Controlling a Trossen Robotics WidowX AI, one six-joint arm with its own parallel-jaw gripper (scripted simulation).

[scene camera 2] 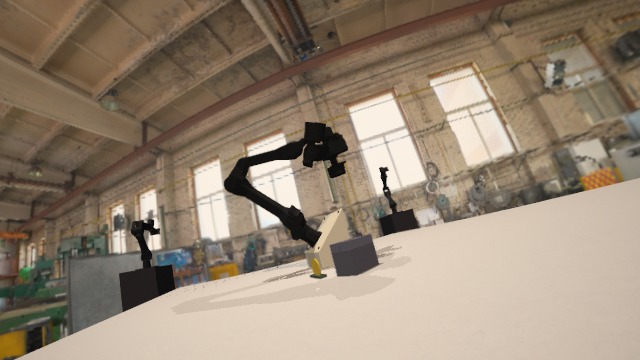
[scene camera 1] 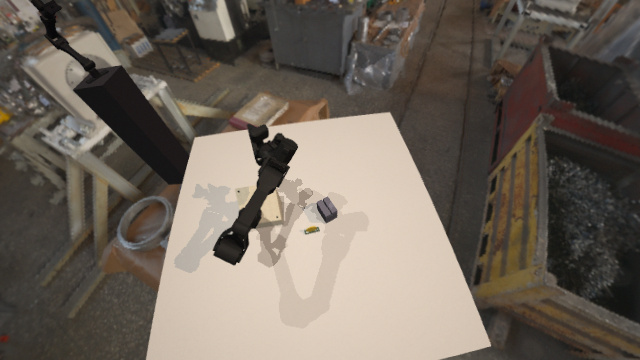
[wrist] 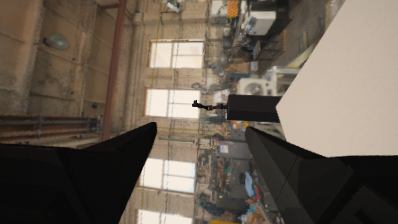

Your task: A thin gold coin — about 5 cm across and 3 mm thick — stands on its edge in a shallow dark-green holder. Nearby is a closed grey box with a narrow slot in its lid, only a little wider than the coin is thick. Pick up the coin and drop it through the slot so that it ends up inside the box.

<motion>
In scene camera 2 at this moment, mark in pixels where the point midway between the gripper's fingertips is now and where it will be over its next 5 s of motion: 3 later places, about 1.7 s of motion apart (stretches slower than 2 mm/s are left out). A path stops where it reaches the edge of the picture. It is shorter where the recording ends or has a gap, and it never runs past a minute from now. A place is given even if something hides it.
My gripper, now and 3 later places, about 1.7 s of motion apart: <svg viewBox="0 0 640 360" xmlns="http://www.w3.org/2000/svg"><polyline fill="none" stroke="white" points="341,152 312,251 317,273 308,237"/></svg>
</motion>
